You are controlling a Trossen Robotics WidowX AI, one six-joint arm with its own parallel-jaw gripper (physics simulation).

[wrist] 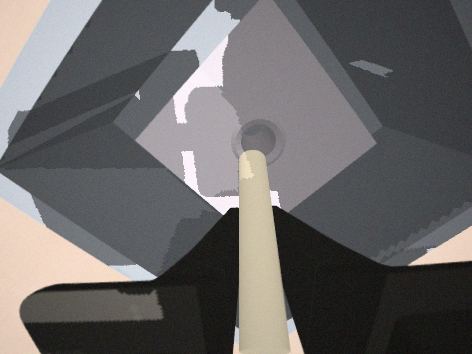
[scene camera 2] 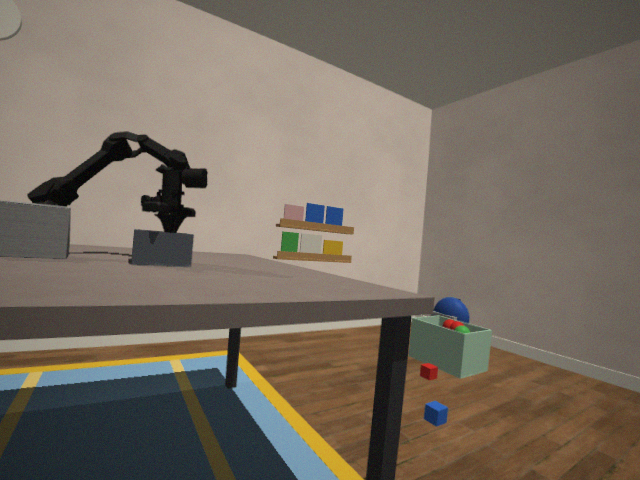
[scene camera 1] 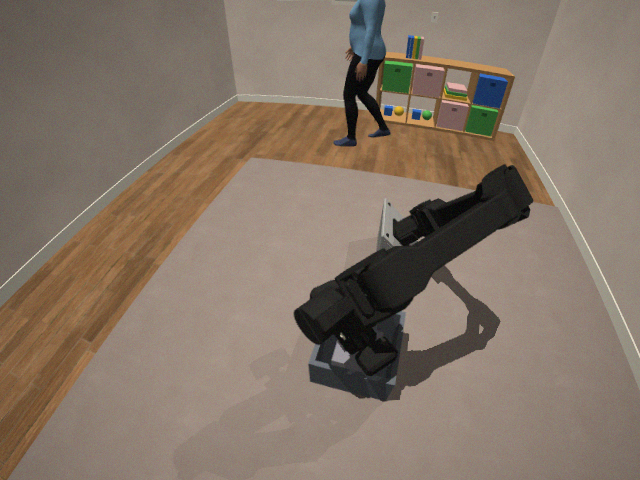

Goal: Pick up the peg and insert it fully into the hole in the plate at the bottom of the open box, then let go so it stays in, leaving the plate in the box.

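Places are measured from the arm's base along level axes (x right, y ahead, z up), in centimetres.
Pixels of known places: gripper, between the fingertips: (wrist: pixel 253 215) (scene camera 2: pixel 169 238) (scene camera 1: pixel 345 346); arm's base, origin of its link: (scene camera 2: pixel 42 221) (scene camera 1: pixel 400 234).
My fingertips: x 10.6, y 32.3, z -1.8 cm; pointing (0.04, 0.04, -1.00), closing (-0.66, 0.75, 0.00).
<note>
For each thing: its top centre in the pictures, then the offset to it from my fingertips.
- cream peg, centre of its top: (wrist: pixel 274 329) dy -0.5, dx -0.5, dz +5.8 cm
- pale grey plate, centre of its top: (wrist: pixel 259 143) (scene camera 1: pixel 358 345) dy -1.6, dx -2.6, dz -2.0 cm
- blue-grey open box, centre of its top: (wrist: pixel 271 171) (scene camera 1: pixel 360 337) (scene camera 2: pixel 162 231) dy -1.6, dx -2.6, dz +1.7 cm
The cream peg (wrist: pixel 256 250) is held between the fingers of my gripper (wrist: pixel 253 215) (scene camera 2: pixel 171 229), which is shut on it over the open box. In the wrist view, the peg's far tip overlaps the near edge of the round hole (wrist: pixel 262 136) in the plate; whether it touches the plate cannot be told. The pale grey plate (wrist: pixel 320 115) (scene camera 1: pixel 340 354) lies at the bottom of the blue-grey open box (scene camera 1: pixel 330 376) (scene camera 2: pixel 164 250) (wrist: pixel 425 65). The peg is hidden by the arm in scene camera 1 and does not show in scene camera 2.
The box walls rise on all sides of the plate. The arm (scene camera 1: pixel 398 276) (scene camera 2: pixel 93 165) reaches over the table (scene camera 1: pixel 206 310) (scene camera 2: pixel 248 315) from its grey mount (scene camera 1: pixel 385 227) (scene camera 2: pixel 33 229). A person (scene camera 1: pixel 364 67) stands on the floor beyond the table, near a cube shelf (scene camera 1: pixel 449 63).
</note>
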